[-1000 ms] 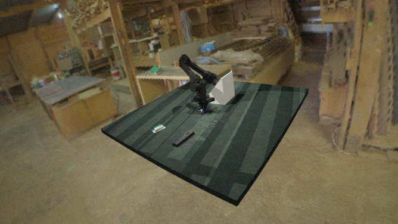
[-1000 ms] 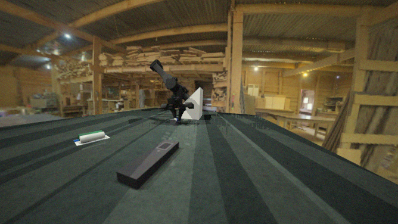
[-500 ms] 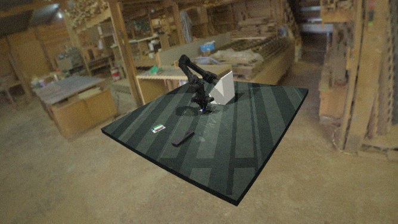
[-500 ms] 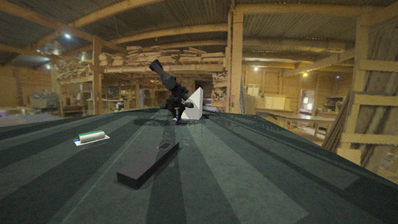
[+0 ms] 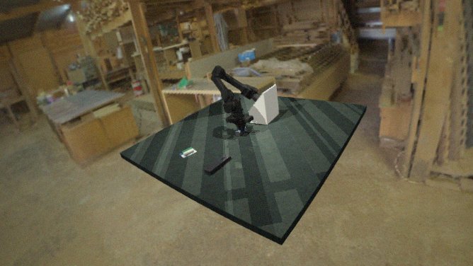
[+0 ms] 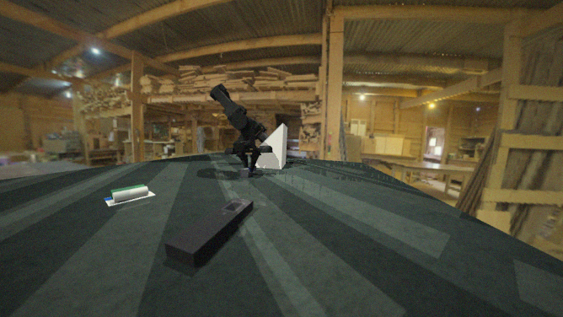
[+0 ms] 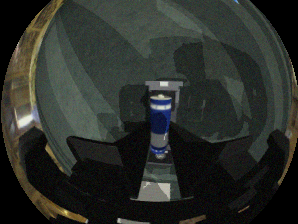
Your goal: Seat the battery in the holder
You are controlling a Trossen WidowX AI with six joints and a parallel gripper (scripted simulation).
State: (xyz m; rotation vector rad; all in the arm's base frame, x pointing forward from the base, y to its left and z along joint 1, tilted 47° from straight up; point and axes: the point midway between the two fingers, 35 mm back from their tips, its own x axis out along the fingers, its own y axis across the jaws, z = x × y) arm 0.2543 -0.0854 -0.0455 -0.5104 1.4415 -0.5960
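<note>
Right now my gripper tip is 10 mm below the silver battery. Round my gripper tip: card (320 mm ahead, 200 mm to the right); battery holder (370 mm ahead, 70 mm to the left).
</note>
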